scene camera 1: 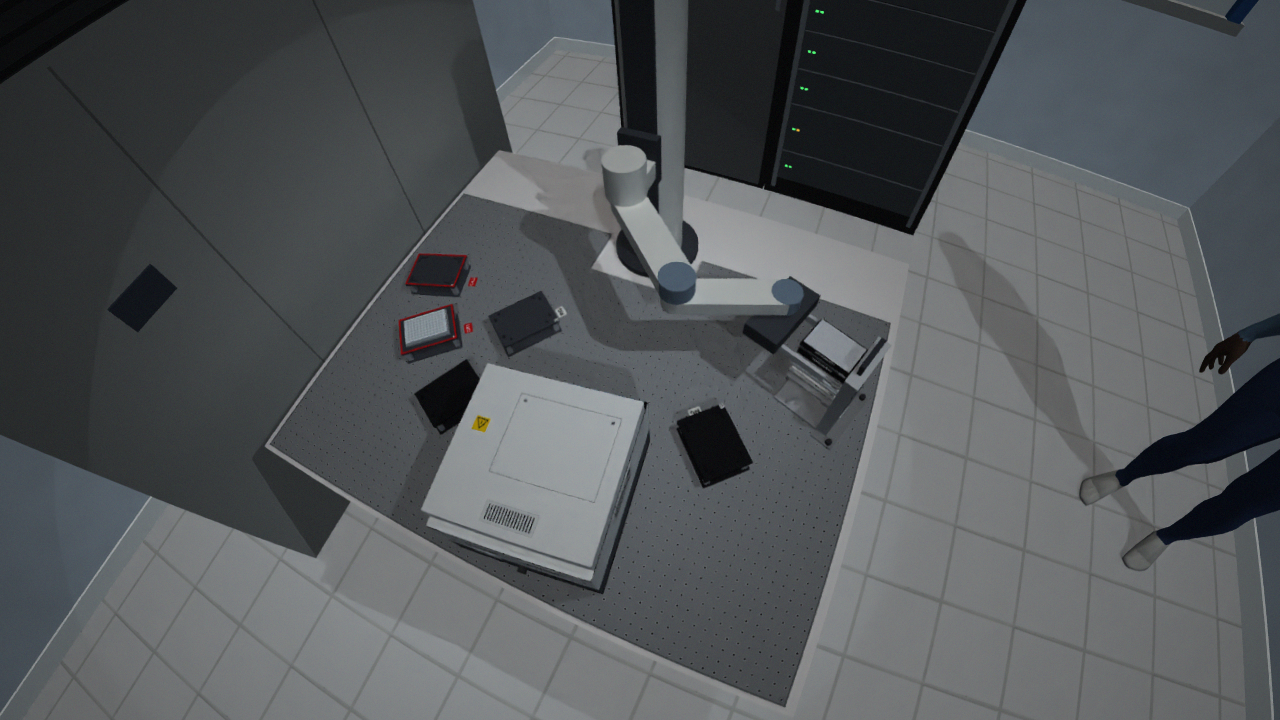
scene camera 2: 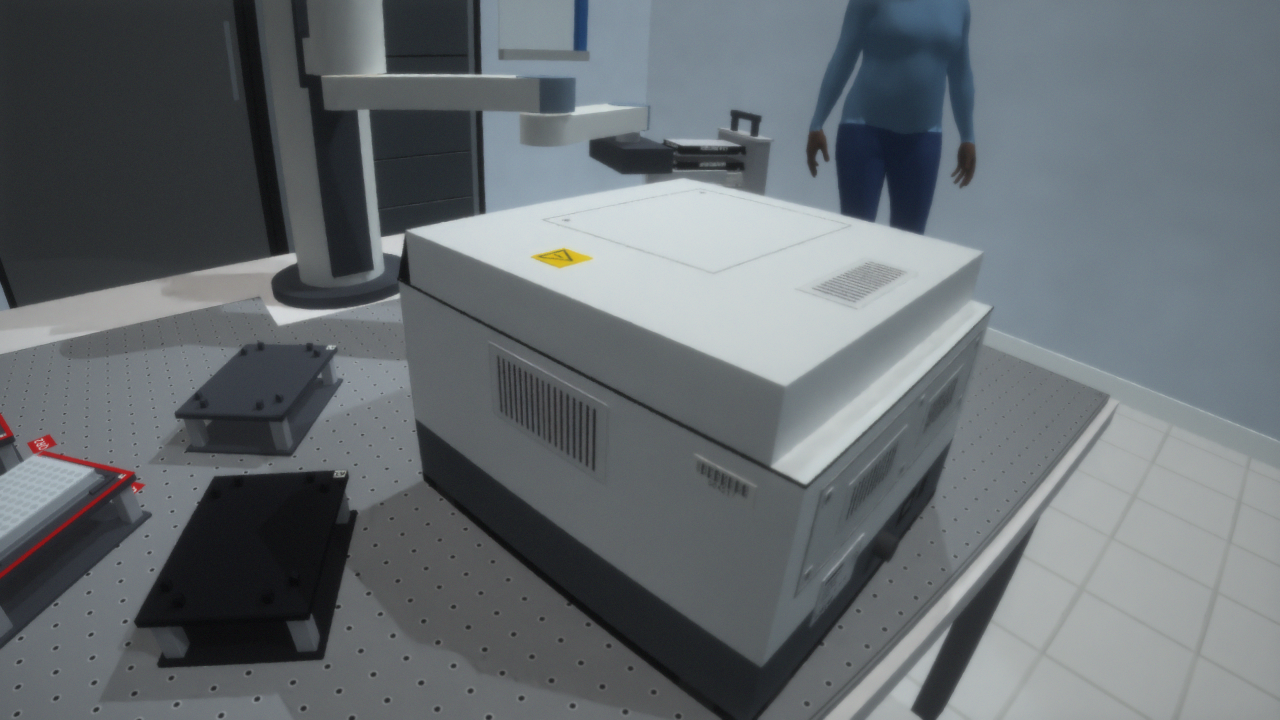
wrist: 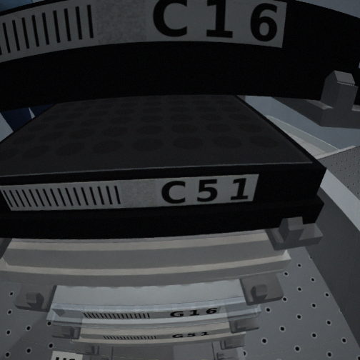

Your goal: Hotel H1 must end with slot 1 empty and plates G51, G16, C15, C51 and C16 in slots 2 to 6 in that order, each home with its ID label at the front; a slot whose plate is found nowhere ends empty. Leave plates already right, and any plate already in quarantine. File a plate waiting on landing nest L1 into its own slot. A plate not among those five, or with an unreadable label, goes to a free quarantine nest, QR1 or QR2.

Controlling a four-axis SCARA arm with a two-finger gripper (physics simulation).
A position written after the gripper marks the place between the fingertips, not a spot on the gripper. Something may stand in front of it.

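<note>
The gripper [scene camera 2: 711, 170] is visible, and scene camera 1 has it too [scene camera 1: 837, 361]. A plate C51 [scene camera 2: 681, 162] appears in the wrist view as well [wrist: 126, 167], and there is a plate G16 [wrist: 100, 307]. The scene also has a hotel H1 [scene camera 2: 757, 156], visible in scene camera 1 too [scene camera 1: 845, 394]. A landing nest L1 [scene camera 1: 449, 394], a quarantine nest QR2 [scene camera 1: 435, 269] and a nest N6 [scene camera 1: 713, 441] are there as well.
</note>
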